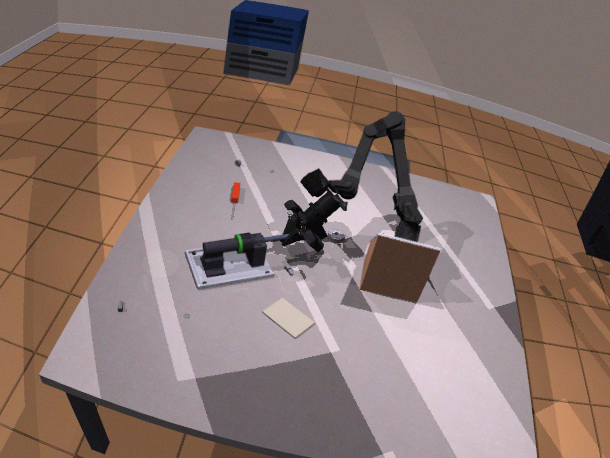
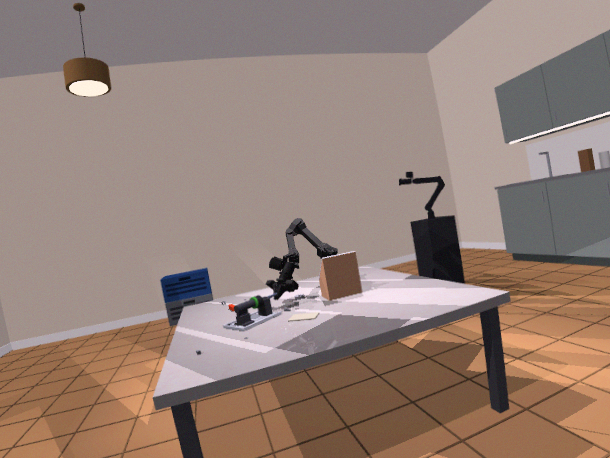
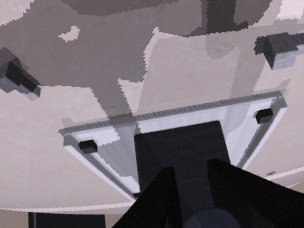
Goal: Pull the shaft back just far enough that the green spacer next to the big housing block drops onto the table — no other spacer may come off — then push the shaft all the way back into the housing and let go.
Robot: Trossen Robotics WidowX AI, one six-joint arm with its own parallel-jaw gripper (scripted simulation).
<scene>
The pictures show: my gripper, a beige card and a dark housing block.
My gripper also shows in image 3.
</scene>
